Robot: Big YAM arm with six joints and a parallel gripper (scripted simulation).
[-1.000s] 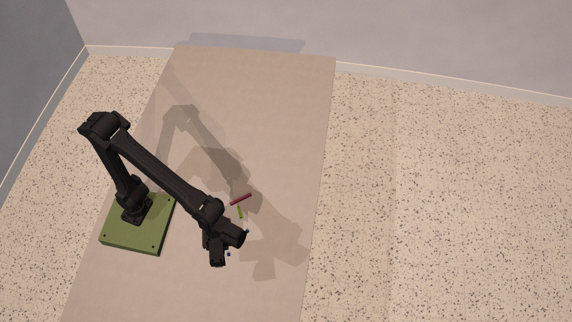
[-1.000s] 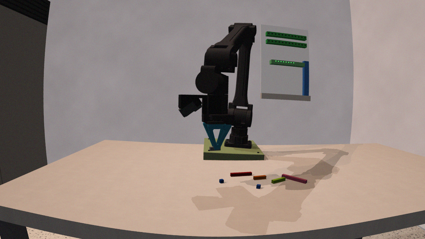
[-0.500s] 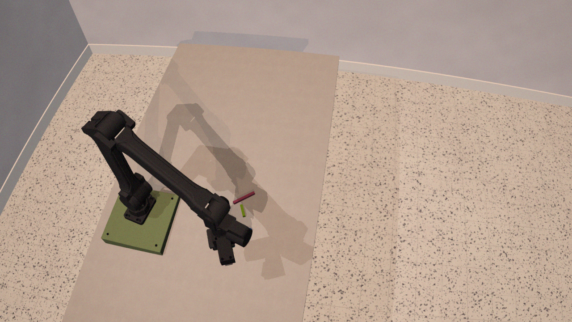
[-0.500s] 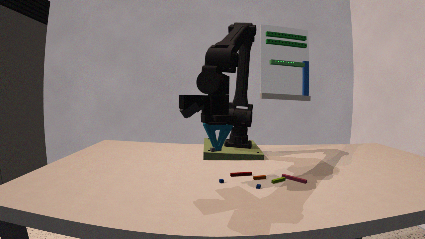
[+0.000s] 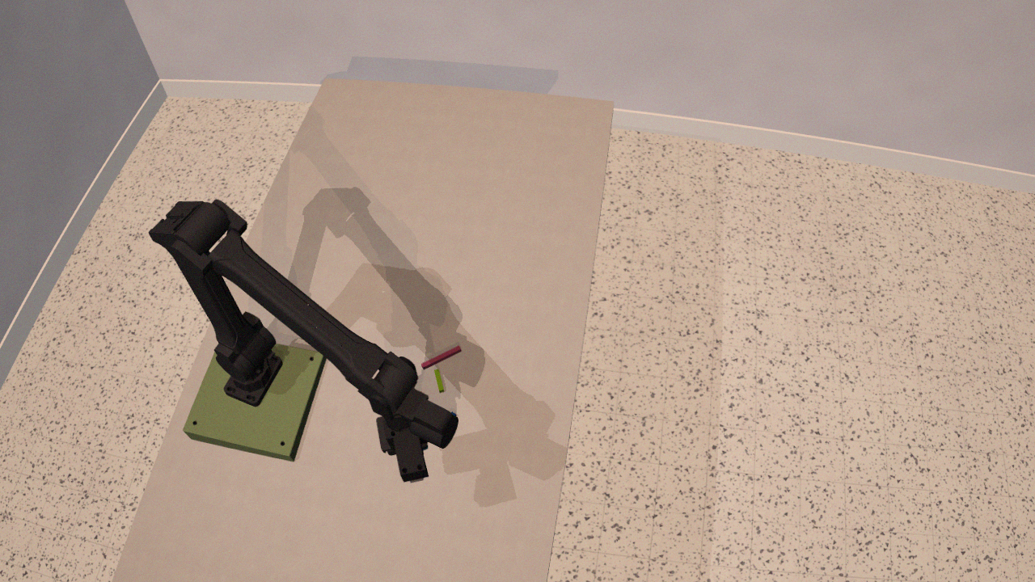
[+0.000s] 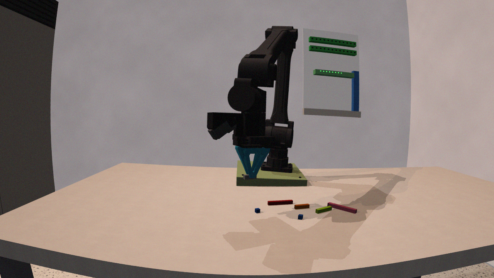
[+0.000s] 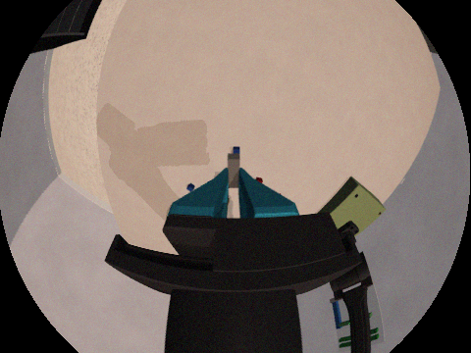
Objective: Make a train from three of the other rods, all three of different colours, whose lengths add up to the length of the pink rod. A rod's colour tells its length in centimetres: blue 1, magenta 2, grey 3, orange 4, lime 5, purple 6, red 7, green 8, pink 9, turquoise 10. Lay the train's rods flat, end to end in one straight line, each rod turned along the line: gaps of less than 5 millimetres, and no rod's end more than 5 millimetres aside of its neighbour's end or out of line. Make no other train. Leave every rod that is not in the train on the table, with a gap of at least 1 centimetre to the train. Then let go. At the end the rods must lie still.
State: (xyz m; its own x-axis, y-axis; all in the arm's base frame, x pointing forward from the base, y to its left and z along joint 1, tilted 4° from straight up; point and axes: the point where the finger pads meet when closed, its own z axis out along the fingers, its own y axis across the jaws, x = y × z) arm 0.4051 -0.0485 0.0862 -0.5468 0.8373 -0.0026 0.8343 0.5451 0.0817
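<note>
Right now the lime rod is 4 cm behind my hand, 19 cm to the left of it and 10 cm below it. The rest, counted from my hand: red rod (9 cm behind, 7 cm to the left, 10 cm below); orange rod (6 cm behind, 13 cm to the left, 10 cm below); grey rod (1 cm below).
</note>
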